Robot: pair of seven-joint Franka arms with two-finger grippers.
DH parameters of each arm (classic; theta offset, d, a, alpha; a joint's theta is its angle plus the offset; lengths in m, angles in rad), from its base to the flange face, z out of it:
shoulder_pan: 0 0.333 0 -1.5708
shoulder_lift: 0 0 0 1.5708
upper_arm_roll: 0 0.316 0.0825 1.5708
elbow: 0 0 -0.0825 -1.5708
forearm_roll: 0 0.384 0 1.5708
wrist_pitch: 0 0 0.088 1.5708
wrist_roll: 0 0.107 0 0
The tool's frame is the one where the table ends.
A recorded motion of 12 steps. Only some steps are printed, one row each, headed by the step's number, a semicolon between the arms.
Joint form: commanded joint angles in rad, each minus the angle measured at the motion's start. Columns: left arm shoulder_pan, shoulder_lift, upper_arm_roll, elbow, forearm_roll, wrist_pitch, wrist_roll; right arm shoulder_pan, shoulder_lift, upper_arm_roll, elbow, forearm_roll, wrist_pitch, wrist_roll.
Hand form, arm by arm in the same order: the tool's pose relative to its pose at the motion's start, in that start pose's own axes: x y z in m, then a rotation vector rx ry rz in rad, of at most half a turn. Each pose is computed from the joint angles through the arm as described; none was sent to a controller.
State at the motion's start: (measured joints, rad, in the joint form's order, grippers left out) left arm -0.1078 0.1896 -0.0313 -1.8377 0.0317 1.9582 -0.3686; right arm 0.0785 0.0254 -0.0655 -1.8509 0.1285 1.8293 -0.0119
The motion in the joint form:
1: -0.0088 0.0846 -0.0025 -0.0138 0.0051 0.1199 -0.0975; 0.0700 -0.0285 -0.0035 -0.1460 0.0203 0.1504 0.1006
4: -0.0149 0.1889 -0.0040 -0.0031 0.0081 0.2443 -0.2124; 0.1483 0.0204 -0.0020 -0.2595 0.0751 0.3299 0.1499
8: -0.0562 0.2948 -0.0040 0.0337 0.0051 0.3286 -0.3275; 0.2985 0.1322 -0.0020 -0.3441 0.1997 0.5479 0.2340
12: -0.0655 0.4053 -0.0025 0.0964 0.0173 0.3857 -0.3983; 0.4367 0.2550 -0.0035 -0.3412 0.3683 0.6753 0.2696
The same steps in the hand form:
1: 0.0149 0.0141 0.0468 -0.0084 0.0202 -0.0815; -0.0129 -0.0298 0.0450 0.0144 0.0248 0.0566
4: 0.0325 0.0275 0.0953 -0.0267 0.0460 -0.1852; -0.0171 -0.0642 0.1137 0.0454 0.0300 0.0777
8: 0.0396 0.0605 0.1383 -0.0428 0.0550 -0.2601; -0.0316 -0.1299 0.2027 0.1000 0.0217 0.1315
12: 0.0552 0.0737 0.1780 -0.0455 0.0647 -0.3152; -0.0478 -0.1894 0.2675 0.1598 -0.0066 0.1898

